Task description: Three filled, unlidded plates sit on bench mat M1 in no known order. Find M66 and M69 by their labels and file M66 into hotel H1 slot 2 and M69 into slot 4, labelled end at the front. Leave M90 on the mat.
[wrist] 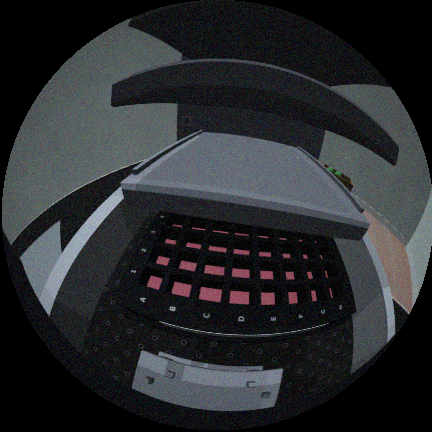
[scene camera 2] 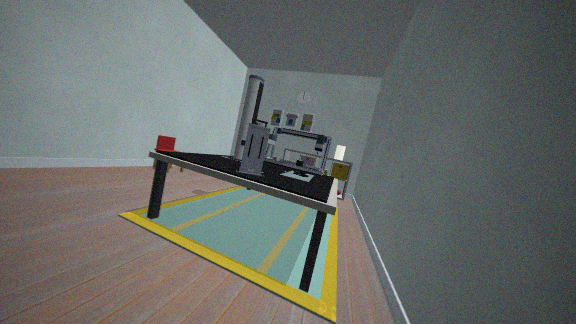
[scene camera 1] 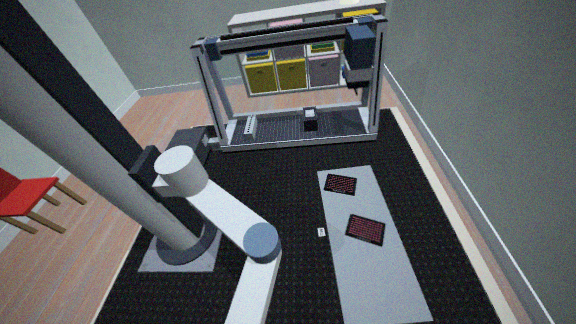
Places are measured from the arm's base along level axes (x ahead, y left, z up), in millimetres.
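Pixels of known places: arm's base, link origin: (scene camera 2: 239, 160) (scene camera 1: 189, 234).
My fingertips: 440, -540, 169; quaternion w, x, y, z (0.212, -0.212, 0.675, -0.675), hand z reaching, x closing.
Note:
For each thing: its top centre in the pictures, then the offset to it from my fingertips, as dx, dy, dz. "*": a spot on its surface instead. Level surfaces: height alone.
- dark plate, top centre: (wrist: 251, 197) -21, +29, +1
- grey shelf, top centre: (wrist: 255, 150) -9, +12, +20
- hotel, top centre: (scene camera 2: 261, 121) +17, -19, +202
- grey mat, surface height: dz -153
- dark box, surface spot: (scene camera 1: 310, 123) * +89, +1055, -57
- pale rack, surface spot: (scene camera 1: 250, 127) * -228, +1075, -62
- small M1 tag, top centre: (scene camera 1: 321, 231) +99, +525, -156
In the wrist view my gripper (wrist: 248, 171) is shut on a dark plate (wrist: 227, 312) with pink wells, a finger along each side. Its far rows pass under a grey shelf (wrist: 245, 165) of the hotel. A mark like a 3 shows above that shelf. The plate's label is not readable. The hotel (scene camera 2: 255, 150) is a grey tower near the bench edge in scene camera 2. Two plates with pink wells, a farther one (scene camera 1: 340, 184) and a nearer one (scene camera 1: 365, 230), lie on the grey mat (scene camera 1: 382, 287) (scene camera 2: 304, 178). Their labels are not readable.
My white arm (scene camera 1: 225, 212) reaches from the column (scene camera 1: 115, 175) out of scene camera 1's bottom edge. A gantry machine (scene camera 1: 300, 144) with a dark box (scene camera 1: 310, 123) and a pale rack (scene camera 1: 250, 127) stands at the back. A small M1 tag (scene camera 1: 321, 232) lies beside the mat.

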